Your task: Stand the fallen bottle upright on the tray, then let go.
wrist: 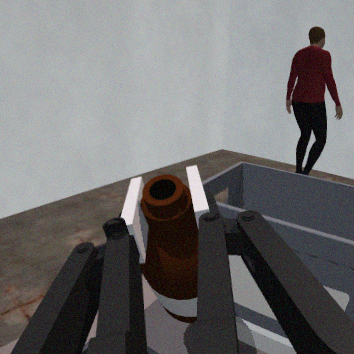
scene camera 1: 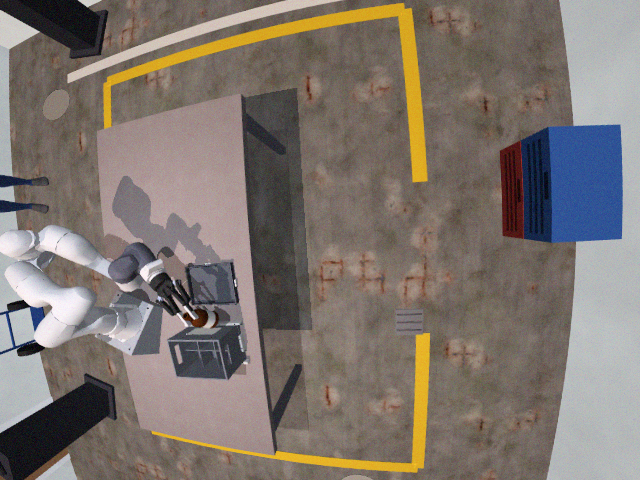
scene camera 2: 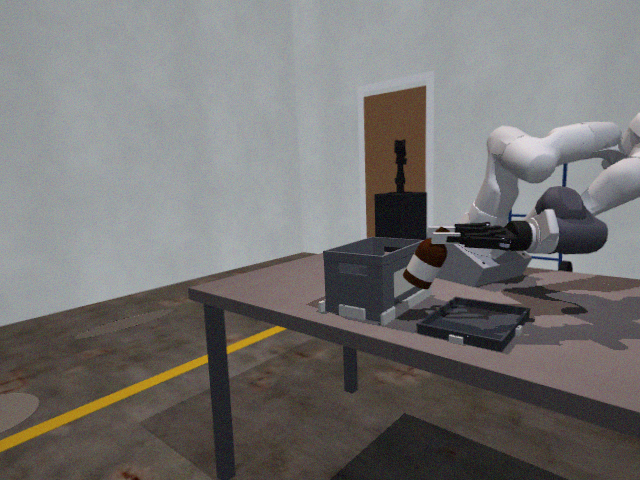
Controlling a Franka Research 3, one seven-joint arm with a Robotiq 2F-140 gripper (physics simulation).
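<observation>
The brown bottle (scene camera 1: 198, 318) (scene camera 2: 431, 253) (wrist: 172, 250) with a white label is held in the air, tilted, its neck up towards the gripper and its base down and away from the arm. My gripper (scene camera 1: 187, 315) (scene camera 2: 440, 233) (wrist: 167, 187) is shut on the bottle's neck, with one white finger pad on each side. In scene camera 2 the fingers lie nearly level. The bottle's base hangs above the table, beside the crate. The dark, shallow tray (scene camera 1: 224, 276) (scene camera 2: 460, 336) lies flat on the table, lower than the bottle and to its right in scene camera 2; no bottle stands on it.
A grey crate (scene camera 1: 235, 345) (scene camera 2: 356, 289) (wrist: 295, 187) with inner dividers stands close beside the bottle, higher than the tray. Pale brackets (scene camera 2: 352, 312) line its foot. The table's edge (scene camera 2: 392, 350) runs near the crate and tray. A person (wrist: 311, 75) is beyond the table.
</observation>
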